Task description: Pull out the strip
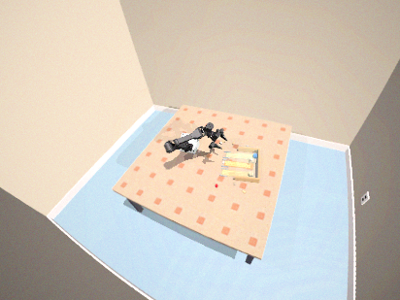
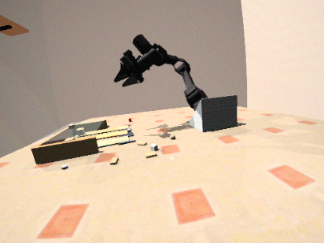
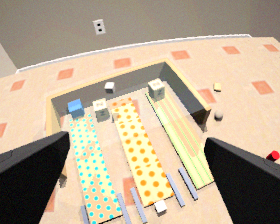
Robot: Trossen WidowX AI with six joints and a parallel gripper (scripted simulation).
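Now: the orange-dotted strip 12 cm ahead of my gripper tip, 1 cm to the left of it and 22 cm below it. Also, from my gripper tip: red object 1 cm ahead, 25 cm to the right, 21 cm below.
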